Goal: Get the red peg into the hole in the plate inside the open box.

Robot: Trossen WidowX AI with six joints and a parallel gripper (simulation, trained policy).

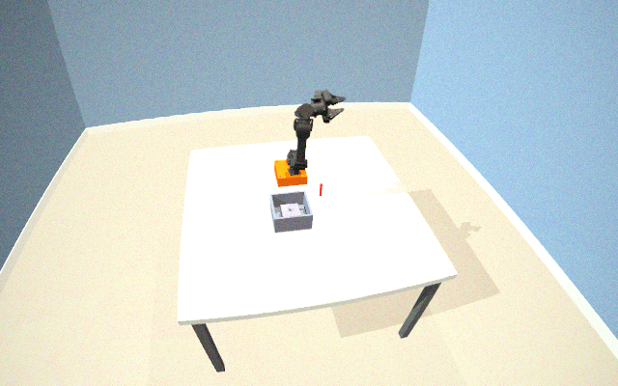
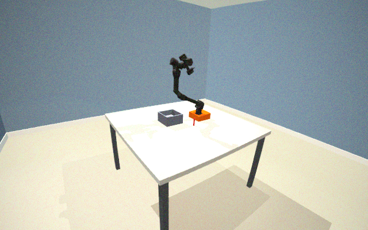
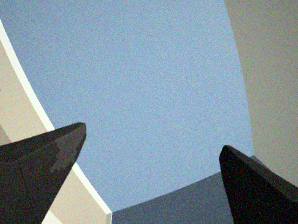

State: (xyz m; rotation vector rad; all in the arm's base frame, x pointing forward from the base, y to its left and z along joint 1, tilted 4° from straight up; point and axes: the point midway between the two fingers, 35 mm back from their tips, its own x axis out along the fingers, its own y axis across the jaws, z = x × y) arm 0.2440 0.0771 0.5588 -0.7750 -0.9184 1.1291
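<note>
The red peg lies 110 mm behind my gripper tip, 30 mm to the right of it and 570 mm below it. Also, from my gripper tip: grey box 10 mm ahead, 250 mm to the right, 580 mm below; then pale plate 10 mm ahead, 250 mm to the right, 560 mm below.
</note>
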